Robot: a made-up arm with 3 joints. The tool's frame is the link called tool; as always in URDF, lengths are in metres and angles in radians. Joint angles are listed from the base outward.
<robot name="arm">
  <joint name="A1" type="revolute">
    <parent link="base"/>
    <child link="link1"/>
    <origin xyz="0 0 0.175"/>
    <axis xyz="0 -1 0"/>
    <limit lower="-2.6" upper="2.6"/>
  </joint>
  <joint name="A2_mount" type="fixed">
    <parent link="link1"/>
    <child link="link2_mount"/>
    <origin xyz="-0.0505 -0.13 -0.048"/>
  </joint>
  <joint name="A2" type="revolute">
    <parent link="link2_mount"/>
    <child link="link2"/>
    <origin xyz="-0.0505 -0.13 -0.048"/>
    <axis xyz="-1 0 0"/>
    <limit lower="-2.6" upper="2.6"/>
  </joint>
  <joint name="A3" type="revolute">
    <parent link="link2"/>
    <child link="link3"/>
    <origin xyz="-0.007 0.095 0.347"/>
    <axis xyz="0 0 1"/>
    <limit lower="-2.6" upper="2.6"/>
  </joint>
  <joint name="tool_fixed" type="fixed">
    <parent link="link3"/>
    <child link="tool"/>
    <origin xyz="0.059 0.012 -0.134"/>
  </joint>
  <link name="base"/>
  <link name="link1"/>
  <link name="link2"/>
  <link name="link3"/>
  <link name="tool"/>
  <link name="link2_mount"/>
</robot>
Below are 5 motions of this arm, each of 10 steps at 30 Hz.
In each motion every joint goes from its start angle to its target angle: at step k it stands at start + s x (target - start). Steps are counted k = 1, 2, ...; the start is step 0. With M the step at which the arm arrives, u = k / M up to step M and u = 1 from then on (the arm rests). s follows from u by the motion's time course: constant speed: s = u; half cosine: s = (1 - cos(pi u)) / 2; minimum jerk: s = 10 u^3 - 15 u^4 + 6 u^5.
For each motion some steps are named. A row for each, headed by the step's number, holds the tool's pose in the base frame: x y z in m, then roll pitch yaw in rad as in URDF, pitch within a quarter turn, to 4 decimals.
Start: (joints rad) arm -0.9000 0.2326 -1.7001
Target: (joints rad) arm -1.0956 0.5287 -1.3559
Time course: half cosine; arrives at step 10
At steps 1, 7, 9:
1: 0.0169 -0.1754 0.3195 -0.9042 -0.2429 -1.4563
7: 0.0236 -0.1298 0.2892 -1.1129 -0.0953 -1.0917
9: 0.0223 -0.1195 0.2815 -1.1584 -0.0433 -1.0150

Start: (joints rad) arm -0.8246 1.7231 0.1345
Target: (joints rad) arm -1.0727 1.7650 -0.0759
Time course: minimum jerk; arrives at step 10
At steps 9, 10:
9: -0.2317 -0.0708 0.1033 -1.7420 0.9977 0.0263
10: -0.2318 -0.0708 0.1038 -1.7418 0.9981 0.0270

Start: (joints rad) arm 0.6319 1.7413 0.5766
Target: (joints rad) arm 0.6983 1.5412 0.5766
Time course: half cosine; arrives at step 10
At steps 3, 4, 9, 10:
3: 0.1042 -0.0665 -0.0715 -1.6742 -0.0726 -0.0705
4: 0.1031 -0.0620 -0.0662 -1.6514 -0.0805 -0.0554
9: 0.0963 -0.0437 -0.0416 -1.5517 -0.1202 0.0136
10: 0.0960 -0.0430 -0.0406 -1.5480 -0.1219 0.0163

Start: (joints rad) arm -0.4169 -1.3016 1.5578
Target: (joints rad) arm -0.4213 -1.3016 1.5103
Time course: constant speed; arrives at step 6
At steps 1, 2, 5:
1: -0.0642 -0.4243 0.3231 1.0501 -1.0602 0.5753
2: -0.0636 -0.4243 0.3230 1.0579 -1.0527 0.5667
5: -0.0619 -0.4242 0.3228 1.0797 -1.0300 0.5421

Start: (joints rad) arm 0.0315 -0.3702 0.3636
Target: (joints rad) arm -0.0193 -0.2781 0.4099
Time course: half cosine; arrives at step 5
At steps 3, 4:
3: -0.0579 -0.2024 0.3212 0.2882 -0.1157 0.3768
4: -0.0564 -0.1963 0.3207 0.2703 -0.0985 0.3900

